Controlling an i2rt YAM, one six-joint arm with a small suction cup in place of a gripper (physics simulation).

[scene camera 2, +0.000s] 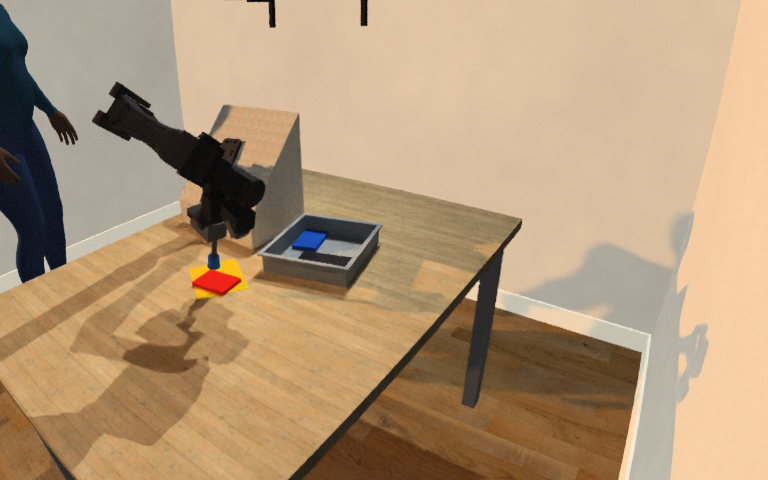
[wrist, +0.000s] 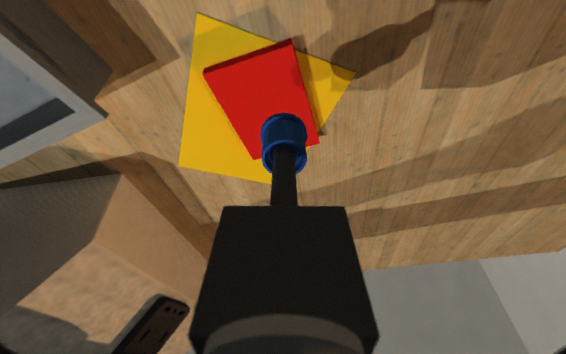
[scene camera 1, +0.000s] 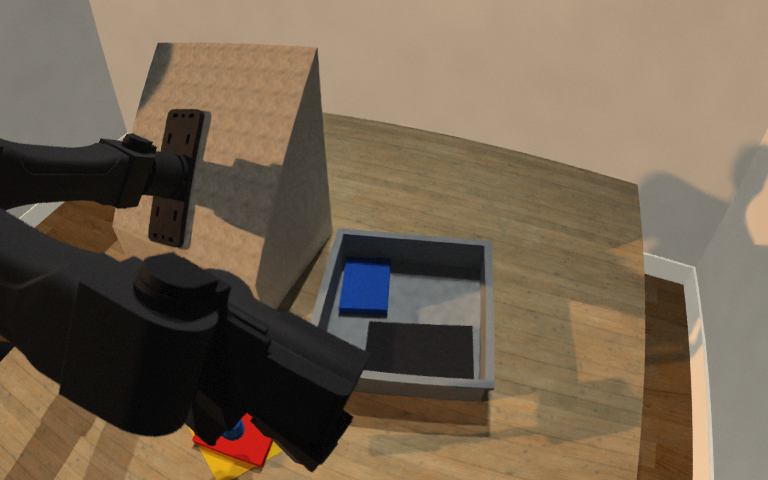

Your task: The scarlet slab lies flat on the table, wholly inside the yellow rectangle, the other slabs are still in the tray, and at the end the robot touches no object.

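Seen in the pictures: end effector, tool point: [scene camera 2: 213, 265] [wrist: 284, 135]; arm's base, origin of the base link: [scene camera 1: 176, 176].
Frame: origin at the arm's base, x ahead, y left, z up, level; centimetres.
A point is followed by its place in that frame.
The scarlet slab [scene camera 1: 242, 444] {y -26.2, x 24.1, z -14.8 cm} [scene camera 2: 216, 281] {y -25.2, x 22.7, z -14.8 cm} [wrist: 255, 95] {y -24.3, x 24.2, z -14.8 cm} lies flat on the yellow rectangle [scene camera 1: 223, 466] {y -29.7, x 22.9, z -15.7 cm} [scene camera 2: 229, 266] {y -17.7, x 19.0, z -15.7 cm} [wrist: 199, 135] {y -18.0, x 20.8, z -15.7 cm}, turned at an angle to it. Two opposite corners of the slab look slightly past the rectangle's edges. My suction cup [scene camera 1: 233, 432] [scene camera 2: 213, 266] [wrist: 284, 127] is blue, free of any object, and hangs a little above the slab near its back edge, apart from it. The grey tray [scene camera 1: 488, 316] {y -0.8, x 46.4, z -10.8 cm} [scene camera 2: 305, 274] {y -12.5, x 38.7, z -14.4 cm} holds the blue slab [scene camera 1: 365, 285] {y 2.2, x 28.6, z -14.4 cm} [scene camera 2: 309, 240] {y 1.6, x 29.0, z -14.4 cm} and the black slab [scene camera 1: 420, 349] {y -5.8, x 39.1, z -14.4 cm} [scene camera 2: 323, 258] {y -4.3, x 37.8, z -14.4 cm}. My arm hides part of the scarlet slab in scene camera 1.
A tall sloped block [scene camera 1: 237, 96] {y 7.8, x 8.3, z 9.8 cm} [scene camera 2: 283, 181] {y 5.0, x 18.6, z -1.2 cm} [wrist: 140, 220] {y -7.8, x 12.8, z -12.9 cm} with my arm's mounting plate [scene camera 1: 184, 133] {y 3.3, x 0.7, z 5.5 cm} stands behind the rectangle, near the tray. The wooden table [scene camera 1: 555, 226] {y 26.4, x 54.5, z -15.7 cm} [scene camera 2: 294, 367] {y -36.9, x 55.0, z -15.8 cm} bears them all. A person [scene camera 2: 33, 141] stands beyond the table at the left.
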